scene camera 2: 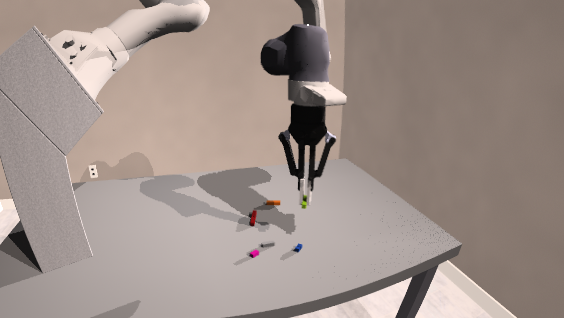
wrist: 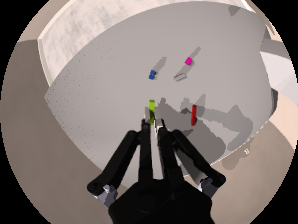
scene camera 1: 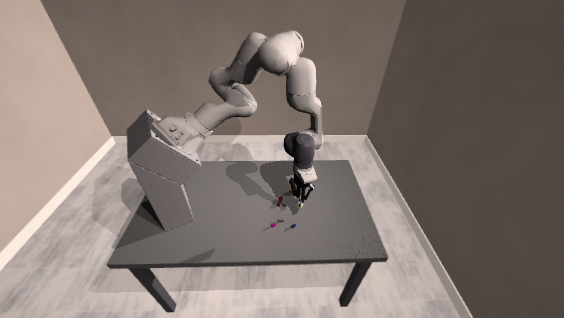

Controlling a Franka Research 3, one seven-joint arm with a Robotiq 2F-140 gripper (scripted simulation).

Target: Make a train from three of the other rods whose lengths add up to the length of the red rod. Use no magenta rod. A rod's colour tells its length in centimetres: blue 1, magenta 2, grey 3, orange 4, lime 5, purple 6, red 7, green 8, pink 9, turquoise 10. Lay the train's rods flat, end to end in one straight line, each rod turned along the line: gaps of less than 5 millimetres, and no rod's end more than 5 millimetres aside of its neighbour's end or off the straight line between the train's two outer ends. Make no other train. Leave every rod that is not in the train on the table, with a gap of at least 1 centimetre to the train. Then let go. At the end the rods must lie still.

Note:
I see my gripper [scene camera 2: 304, 202].
My gripper is seen too in the wrist view [wrist: 151, 113].

